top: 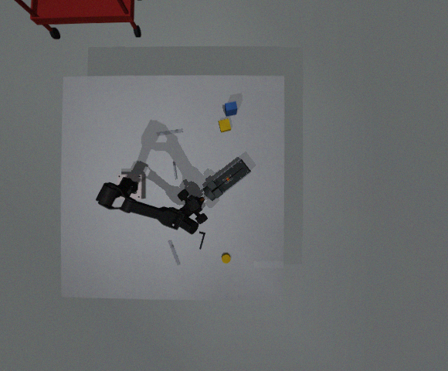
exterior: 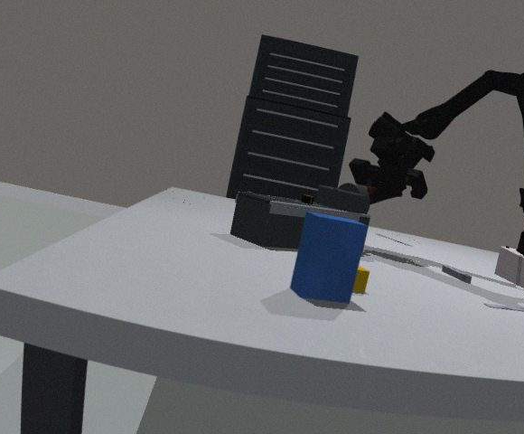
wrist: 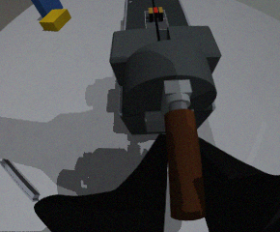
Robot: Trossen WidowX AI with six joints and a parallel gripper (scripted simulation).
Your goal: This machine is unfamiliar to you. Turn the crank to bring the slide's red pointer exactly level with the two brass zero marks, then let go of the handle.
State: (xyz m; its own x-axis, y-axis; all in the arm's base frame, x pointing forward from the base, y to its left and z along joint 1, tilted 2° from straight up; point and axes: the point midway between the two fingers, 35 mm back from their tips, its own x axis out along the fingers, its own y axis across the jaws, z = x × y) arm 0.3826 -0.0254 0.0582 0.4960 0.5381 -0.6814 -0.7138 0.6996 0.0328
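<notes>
The brown crank handle is 1 cm behind my gripper tip, 1 cm to the right of it and 3 cm above it. Also, from my gripper tip: red pointer (12 cm ahead, 12 cm to the left, 1 cm below); black hex key (1 cm ahead, 23 cm to the right, 9 cm below); yellow block (6 cm ahead, 42 cm to the left, 8 cm below).
</notes>
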